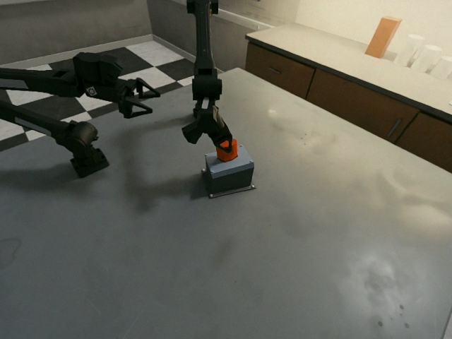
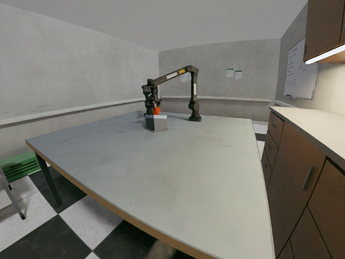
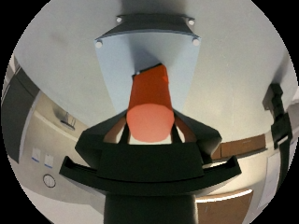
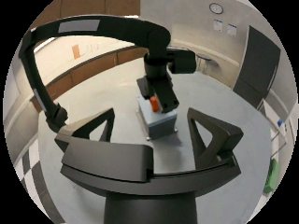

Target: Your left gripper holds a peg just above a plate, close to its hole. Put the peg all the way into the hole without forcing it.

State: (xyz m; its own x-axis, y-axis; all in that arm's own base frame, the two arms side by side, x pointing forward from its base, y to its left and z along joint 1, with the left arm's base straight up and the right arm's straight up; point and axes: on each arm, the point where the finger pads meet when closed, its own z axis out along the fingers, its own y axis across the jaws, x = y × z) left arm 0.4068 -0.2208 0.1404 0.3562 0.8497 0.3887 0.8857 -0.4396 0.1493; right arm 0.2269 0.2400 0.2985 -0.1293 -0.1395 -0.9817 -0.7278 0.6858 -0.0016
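Note:
The blue-grey plate is 6 cm below my left hand and 1 cm ahead of it. From my left hand the other things lie so: orange-red peg 2 cm below.

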